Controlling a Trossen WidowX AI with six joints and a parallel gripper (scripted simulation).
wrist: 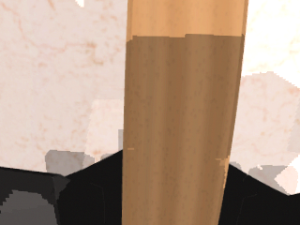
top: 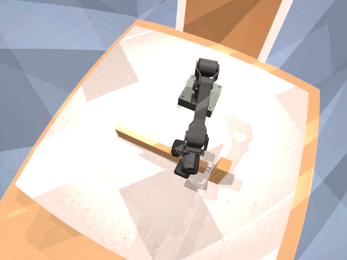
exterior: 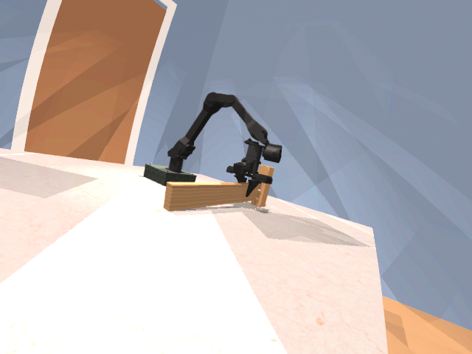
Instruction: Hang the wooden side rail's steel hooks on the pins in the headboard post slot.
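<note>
My gripper tip is now 1 cm past the headboard post, 13 cm to the right of it and 4 cm below it.
</note>
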